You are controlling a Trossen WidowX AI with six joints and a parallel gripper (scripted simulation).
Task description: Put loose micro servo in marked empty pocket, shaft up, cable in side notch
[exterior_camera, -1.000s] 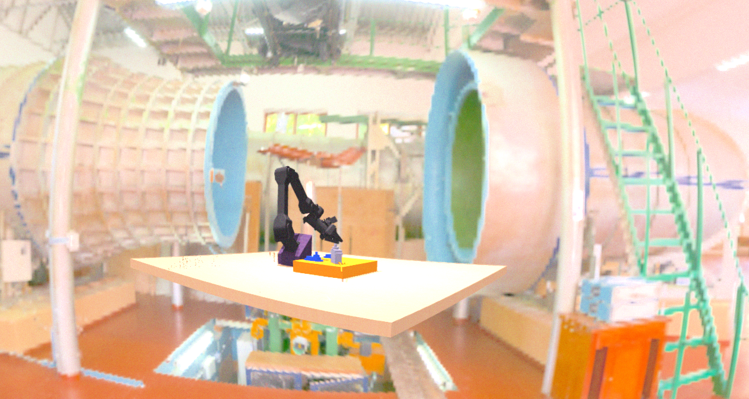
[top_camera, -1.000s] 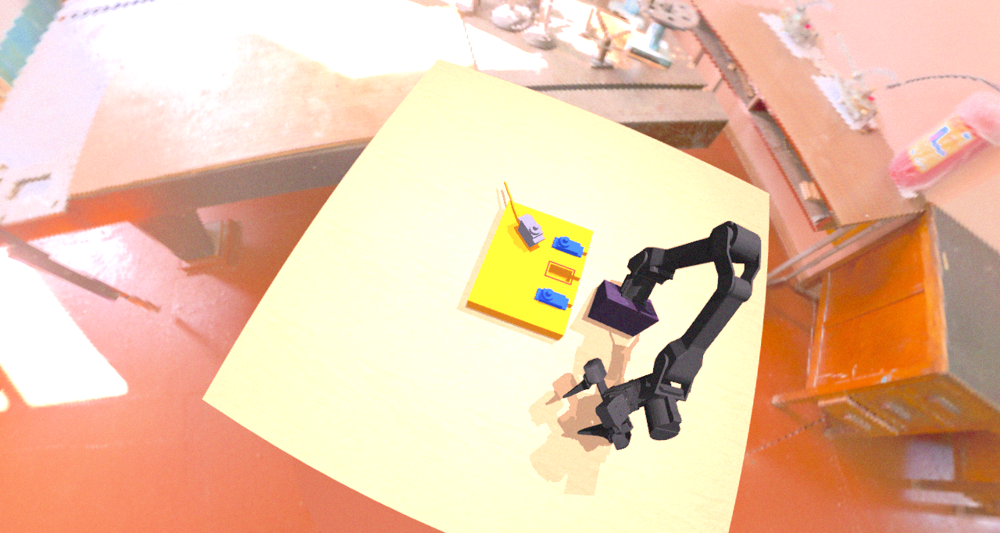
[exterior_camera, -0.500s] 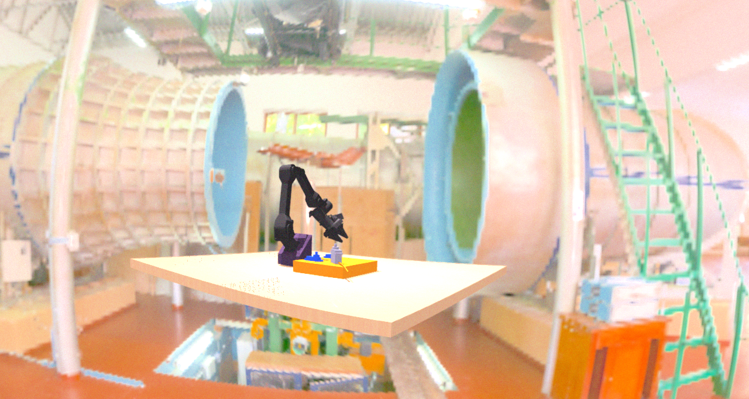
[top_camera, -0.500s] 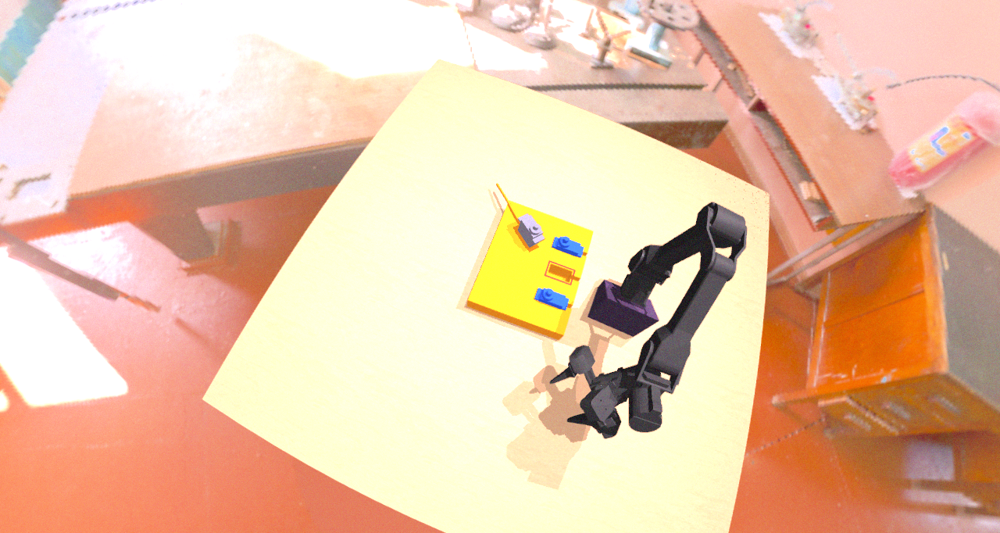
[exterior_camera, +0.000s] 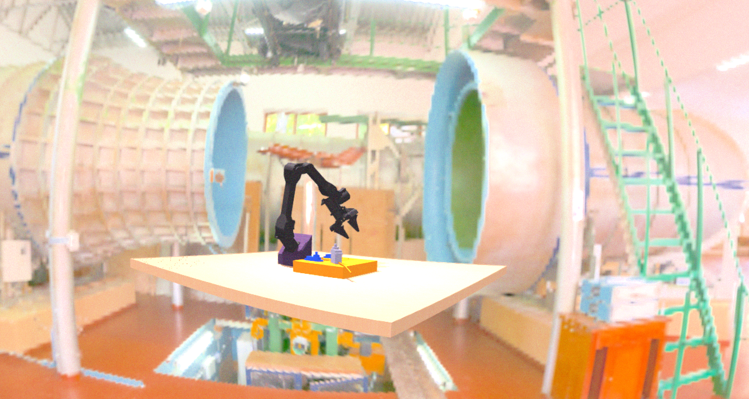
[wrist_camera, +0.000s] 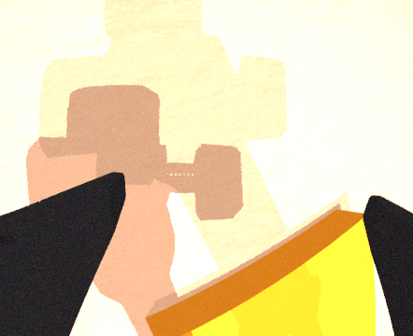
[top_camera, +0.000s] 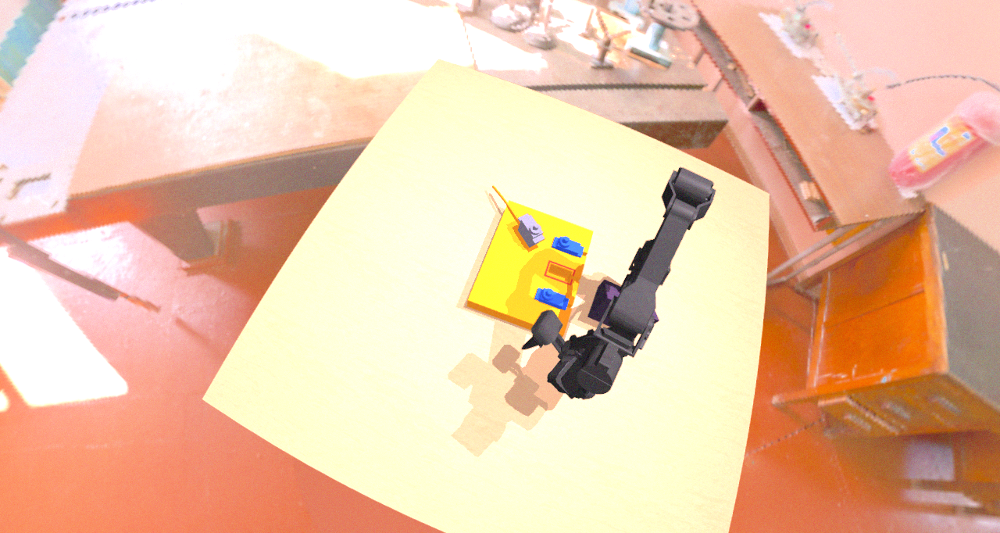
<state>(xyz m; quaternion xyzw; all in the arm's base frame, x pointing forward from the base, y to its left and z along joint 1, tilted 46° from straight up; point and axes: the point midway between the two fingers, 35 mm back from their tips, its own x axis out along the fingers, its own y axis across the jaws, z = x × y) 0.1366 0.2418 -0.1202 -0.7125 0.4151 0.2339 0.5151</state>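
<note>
Right now my gripper tip is 250 mm to the left of the deck, 130 mm short of it and 120 mm above it.
</note>
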